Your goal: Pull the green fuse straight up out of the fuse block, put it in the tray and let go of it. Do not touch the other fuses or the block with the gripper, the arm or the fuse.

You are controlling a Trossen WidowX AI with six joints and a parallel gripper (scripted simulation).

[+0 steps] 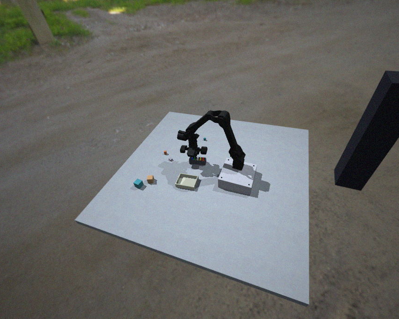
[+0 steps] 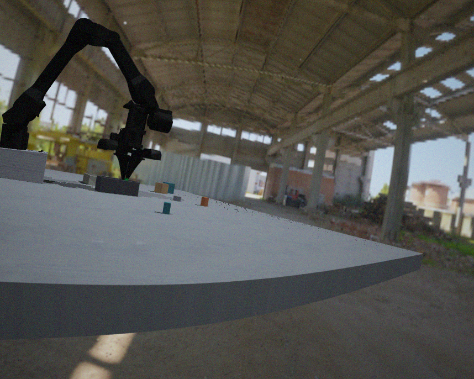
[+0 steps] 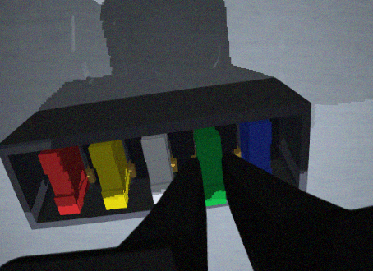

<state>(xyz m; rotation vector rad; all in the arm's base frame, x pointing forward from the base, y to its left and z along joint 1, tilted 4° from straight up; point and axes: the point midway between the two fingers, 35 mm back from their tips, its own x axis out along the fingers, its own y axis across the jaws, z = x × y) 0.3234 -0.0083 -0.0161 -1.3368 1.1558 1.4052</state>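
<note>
Right now the cream tray is 20 cm to the left of my gripper tip, 4 cm below it and 3 cm behind it. From my gripper tip the other things lie so: teal cube (33 cm to the left, 27 cm ahead, 2 cm below); green fuse (1 cm below); orange cube (27 cm to the left, 22 cm ahead, 2 cm below).
</note>
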